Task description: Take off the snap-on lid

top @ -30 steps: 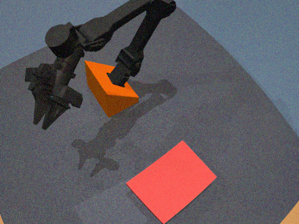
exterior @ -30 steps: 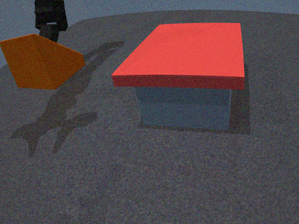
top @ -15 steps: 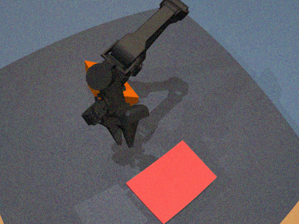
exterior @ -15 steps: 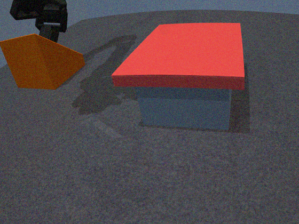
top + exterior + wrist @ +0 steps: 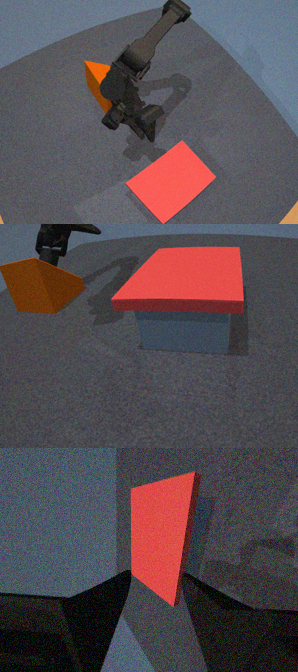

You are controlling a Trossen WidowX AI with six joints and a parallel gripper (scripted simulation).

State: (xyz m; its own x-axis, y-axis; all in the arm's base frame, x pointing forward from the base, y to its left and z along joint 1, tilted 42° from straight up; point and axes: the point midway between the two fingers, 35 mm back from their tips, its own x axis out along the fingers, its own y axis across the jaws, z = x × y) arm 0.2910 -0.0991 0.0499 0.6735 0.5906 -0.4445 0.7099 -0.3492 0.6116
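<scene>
Now: gripper tip 120 mm short of the red lid, 30 mm to the right of it and 100 mm above it. Round my gripper tip: pale blue storage box (120 mm ahead, 30 mm to the left, 150 mm below).
</scene>
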